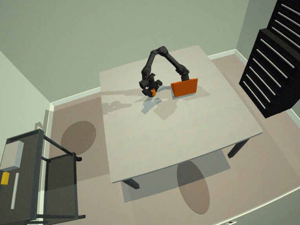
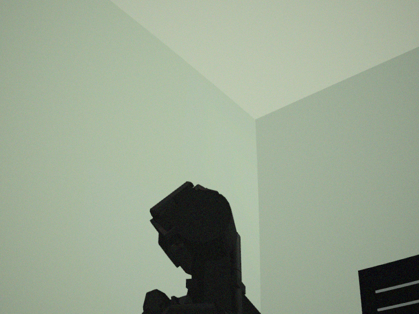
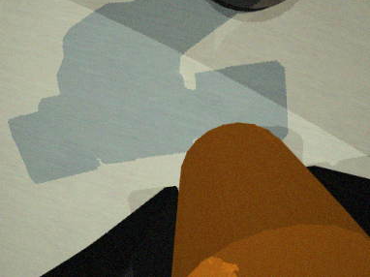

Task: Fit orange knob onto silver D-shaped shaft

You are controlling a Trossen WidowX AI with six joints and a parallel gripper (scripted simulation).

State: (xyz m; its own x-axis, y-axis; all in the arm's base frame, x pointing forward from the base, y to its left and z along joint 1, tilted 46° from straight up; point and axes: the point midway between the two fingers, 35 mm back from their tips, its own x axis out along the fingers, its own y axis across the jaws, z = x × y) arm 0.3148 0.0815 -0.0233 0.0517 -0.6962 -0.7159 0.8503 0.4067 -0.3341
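Right now the round black pedestal is 20 mm ahead of my gripper tip, 110 mm to the right of it and 90 mm below it. From my gripper tip the other things lie so: orange knob 30 mm above.
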